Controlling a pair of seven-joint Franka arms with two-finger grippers.
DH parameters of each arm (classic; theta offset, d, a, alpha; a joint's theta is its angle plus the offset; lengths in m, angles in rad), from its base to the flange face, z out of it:
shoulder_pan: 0 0.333 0 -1.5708
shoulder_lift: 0 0 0 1.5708
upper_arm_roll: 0 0.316 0.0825 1.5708
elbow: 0 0 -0.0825 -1.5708
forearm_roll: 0 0.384 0 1.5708
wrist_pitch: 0 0 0.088 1.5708
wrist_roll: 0 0.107 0 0
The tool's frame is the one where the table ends.
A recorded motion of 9 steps. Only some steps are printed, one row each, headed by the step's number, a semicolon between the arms.
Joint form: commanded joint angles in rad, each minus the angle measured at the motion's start. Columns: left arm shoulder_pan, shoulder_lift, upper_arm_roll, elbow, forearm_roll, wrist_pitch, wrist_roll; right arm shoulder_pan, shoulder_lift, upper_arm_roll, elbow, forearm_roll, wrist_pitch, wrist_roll.
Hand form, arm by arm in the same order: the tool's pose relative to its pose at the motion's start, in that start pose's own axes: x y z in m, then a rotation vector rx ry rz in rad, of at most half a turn. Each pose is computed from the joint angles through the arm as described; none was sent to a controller.
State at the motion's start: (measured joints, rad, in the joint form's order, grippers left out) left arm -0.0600 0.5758 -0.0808 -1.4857 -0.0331 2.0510 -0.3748; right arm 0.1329 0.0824 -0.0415 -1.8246 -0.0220 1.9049 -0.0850
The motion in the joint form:
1: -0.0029 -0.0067 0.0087 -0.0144 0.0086 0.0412 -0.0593; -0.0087 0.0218 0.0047 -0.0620 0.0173 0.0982 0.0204
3: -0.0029 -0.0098 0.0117 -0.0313 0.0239 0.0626 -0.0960; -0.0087 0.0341 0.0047 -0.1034 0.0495 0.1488 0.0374
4: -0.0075 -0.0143 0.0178 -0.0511 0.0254 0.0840 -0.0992; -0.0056 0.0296 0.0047 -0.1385 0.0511 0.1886 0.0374
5: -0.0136 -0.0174 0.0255 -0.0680 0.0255 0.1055 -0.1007; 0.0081 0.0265 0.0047 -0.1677 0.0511 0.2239 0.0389
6: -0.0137 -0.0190 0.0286 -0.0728 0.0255 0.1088 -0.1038; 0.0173 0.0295 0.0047 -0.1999 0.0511 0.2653 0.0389
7: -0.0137 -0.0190 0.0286 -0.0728 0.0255 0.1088 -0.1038; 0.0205 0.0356 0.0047 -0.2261 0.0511 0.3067 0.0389
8: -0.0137 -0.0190 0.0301 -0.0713 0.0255 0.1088 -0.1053; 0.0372 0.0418 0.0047 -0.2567 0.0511 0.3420 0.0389
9: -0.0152 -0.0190 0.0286 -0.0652 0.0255 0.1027 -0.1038; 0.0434 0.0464 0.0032 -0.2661 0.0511 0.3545 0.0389
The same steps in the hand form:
1: 0.0024 -0.0027 -0.0017 -0.0014 0.0359 -0.0595; 0.0028 0.0005 0.0336 0.0149 0.0155 0.0298
3: 0.0021 -0.0057 0.0020 0.0087 0.0491 -0.0912; 0.0016 -0.0019 0.0558 0.0435 0.0142 0.0612
4: 0.0003 -0.0070 0.0062 0.0106 0.0565 -0.0940; -0.0019 -0.0042 0.0660 0.0439 0.0234 0.0599
5: -0.0010 -0.0080 0.0101 0.0114 0.0652 -0.0956; -0.0043 -0.0124 0.0744 0.0431 0.0326 0.0486
6: -0.0010 -0.0099 0.0108 0.0129 0.0661 -0.1012; -0.0068 -0.0180 0.0871 0.0422 0.0387 0.0404
7: -0.0010 -0.0099 0.0108 0.0129 0.0661 -0.1012; -0.0085 -0.0201 0.0988 0.0409 0.0478 0.0381
8: -0.0004 -0.0106 0.0101 0.0129 0.0678 -0.1039; -0.0118 -0.0300 0.1127 0.0405 0.0463 0.0222
9: -0.0005 -0.0084 0.0079 0.0122 0.0673 -0.0996; -0.0127 -0.0329 0.1183 0.0400 0.0448 0.0178

